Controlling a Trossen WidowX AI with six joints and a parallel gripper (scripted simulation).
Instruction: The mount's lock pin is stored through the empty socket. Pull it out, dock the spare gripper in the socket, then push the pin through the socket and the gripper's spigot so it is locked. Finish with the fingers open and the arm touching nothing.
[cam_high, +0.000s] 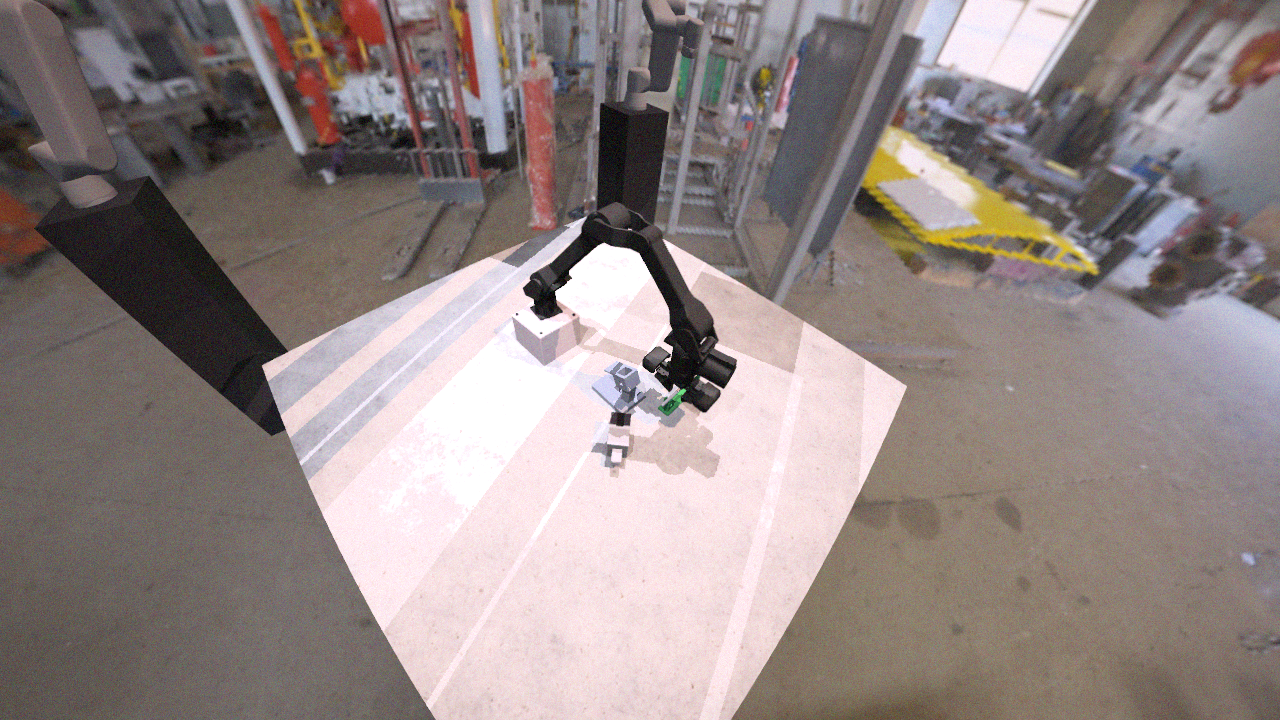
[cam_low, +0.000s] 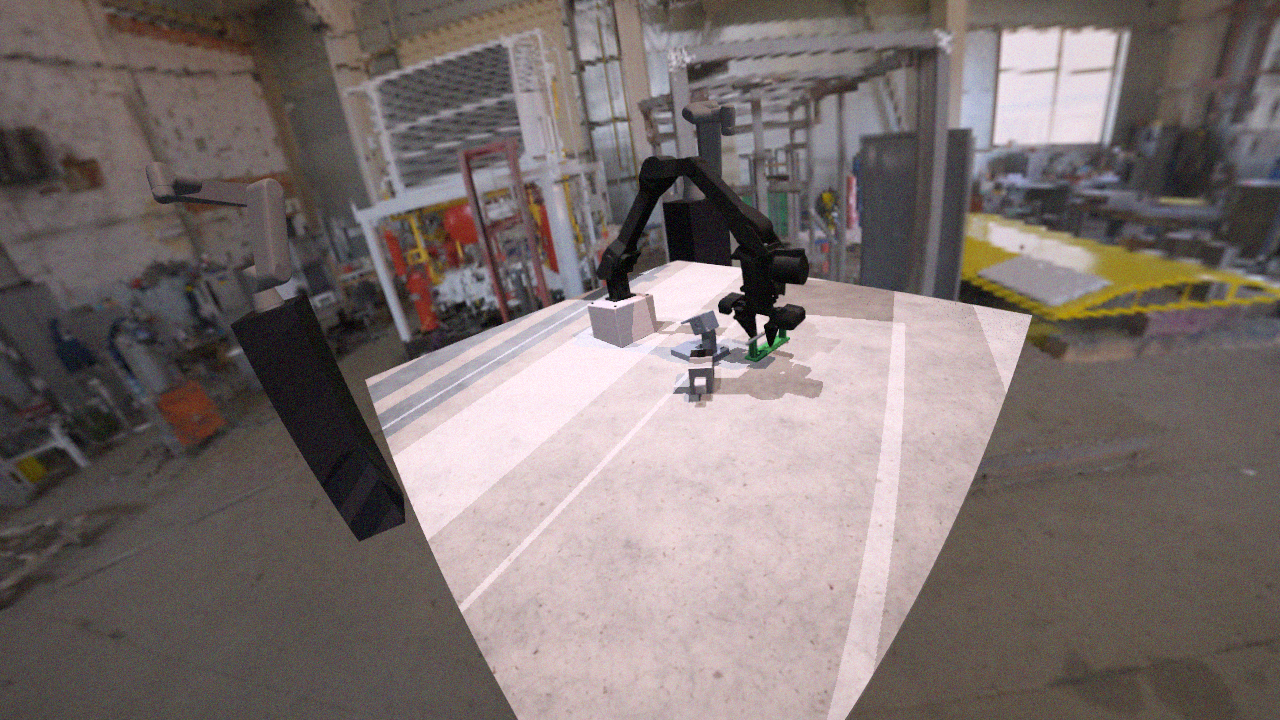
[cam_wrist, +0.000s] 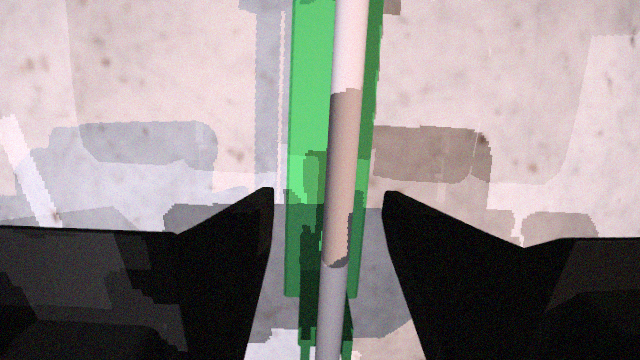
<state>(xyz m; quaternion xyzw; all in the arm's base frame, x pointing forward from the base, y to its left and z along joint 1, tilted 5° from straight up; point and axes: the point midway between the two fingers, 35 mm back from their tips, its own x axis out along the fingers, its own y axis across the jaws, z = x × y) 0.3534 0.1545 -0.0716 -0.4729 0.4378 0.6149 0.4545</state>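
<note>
The green stand is 2 cm to the left of my gripper tip. Round my gripper tip: spare gripper (3 cm ahead, 19 cm to the right, 1 cm above); socket (9 cm behind, 10 cm to the right, 3 cm above).
</note>
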